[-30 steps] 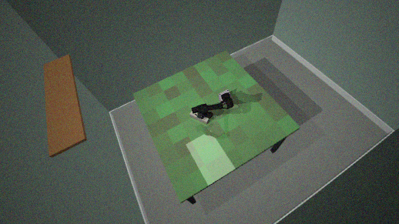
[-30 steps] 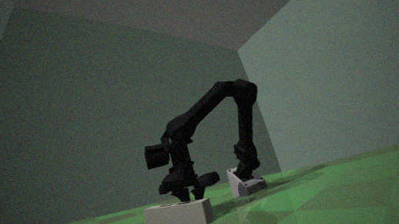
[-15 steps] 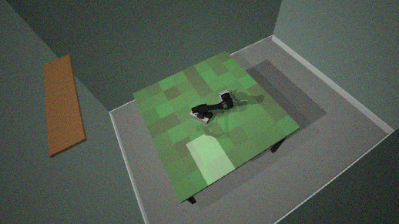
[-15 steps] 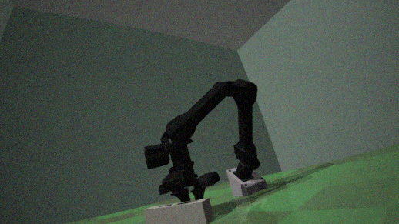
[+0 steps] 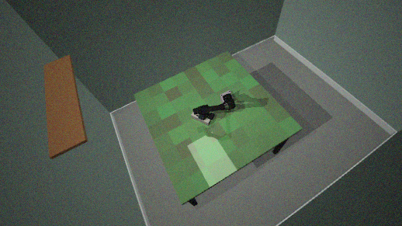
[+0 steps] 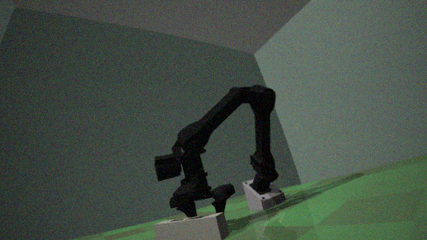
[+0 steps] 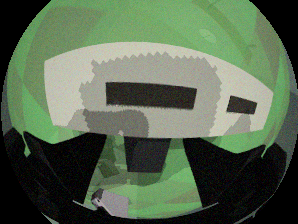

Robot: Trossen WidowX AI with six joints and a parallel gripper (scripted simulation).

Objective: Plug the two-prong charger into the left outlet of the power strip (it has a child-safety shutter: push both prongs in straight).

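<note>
Now: gripper tip 2 cm short of the dark charger, 1 cm to the right of it and 1 cm below it.
</note>
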